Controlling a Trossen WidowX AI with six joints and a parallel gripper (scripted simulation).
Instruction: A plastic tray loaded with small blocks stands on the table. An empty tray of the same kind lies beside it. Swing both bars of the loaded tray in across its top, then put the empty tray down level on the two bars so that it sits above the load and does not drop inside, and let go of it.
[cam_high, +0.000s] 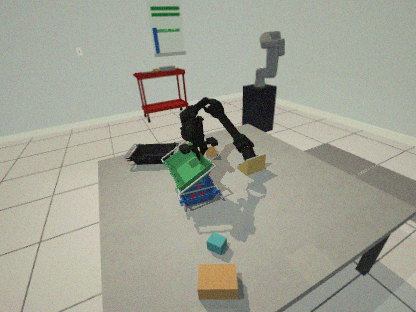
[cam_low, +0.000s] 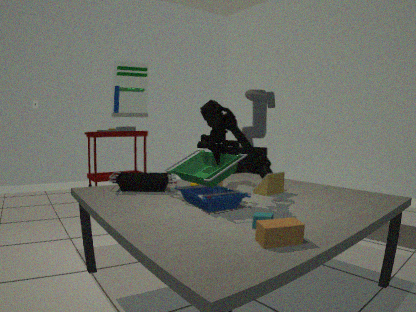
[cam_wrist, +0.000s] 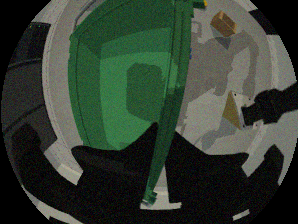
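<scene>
Now: the green tray 80 mm ahead of my gripper tip. The rest, counted from my gripper tip: yellow piece (130 mm behind, 360 mm to the right, 160 mm below); teal cube (120 mm ahead, 380 mm to the left, 140 mm below); brown block (210 mm behind, 280 mm to the right, 150 mm below).
</scene>
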